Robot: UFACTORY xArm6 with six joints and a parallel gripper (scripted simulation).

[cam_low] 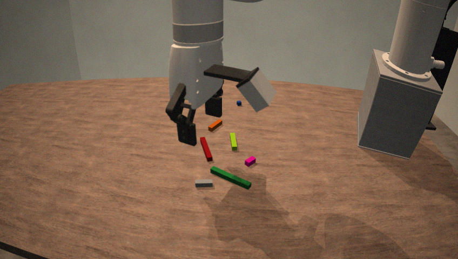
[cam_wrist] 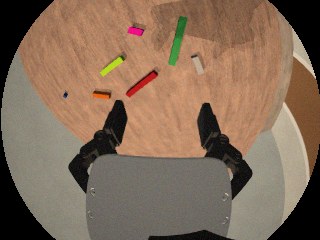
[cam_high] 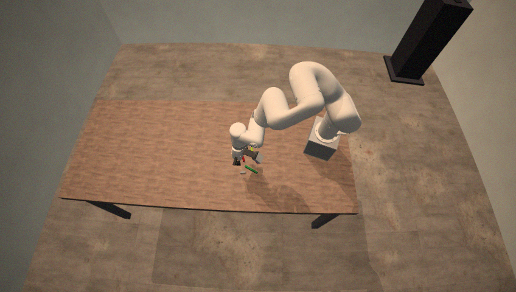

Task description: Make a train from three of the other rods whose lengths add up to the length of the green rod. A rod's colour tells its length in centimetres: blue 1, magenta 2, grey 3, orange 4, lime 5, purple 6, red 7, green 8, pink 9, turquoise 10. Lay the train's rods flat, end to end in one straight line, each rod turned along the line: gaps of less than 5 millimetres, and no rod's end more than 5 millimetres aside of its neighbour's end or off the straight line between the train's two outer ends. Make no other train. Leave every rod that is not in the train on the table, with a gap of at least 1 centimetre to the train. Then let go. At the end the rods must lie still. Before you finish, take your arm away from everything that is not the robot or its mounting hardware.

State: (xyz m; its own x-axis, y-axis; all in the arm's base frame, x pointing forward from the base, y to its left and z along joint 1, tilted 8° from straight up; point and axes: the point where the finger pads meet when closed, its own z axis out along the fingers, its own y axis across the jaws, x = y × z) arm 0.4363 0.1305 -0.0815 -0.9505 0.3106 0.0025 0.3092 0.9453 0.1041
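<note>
My hand is 1 cm past the grey rod, 6 cm to the right of it and 9 cm above it. From my hand the other things lie so: magenta rod 9 cm behind, 2 cm to the right, 9 cm below; then red rod 4 cm to the right, 9 cm below; then green rod 6 cm behind, 3 cm to the left, 9 cm below.
</note>
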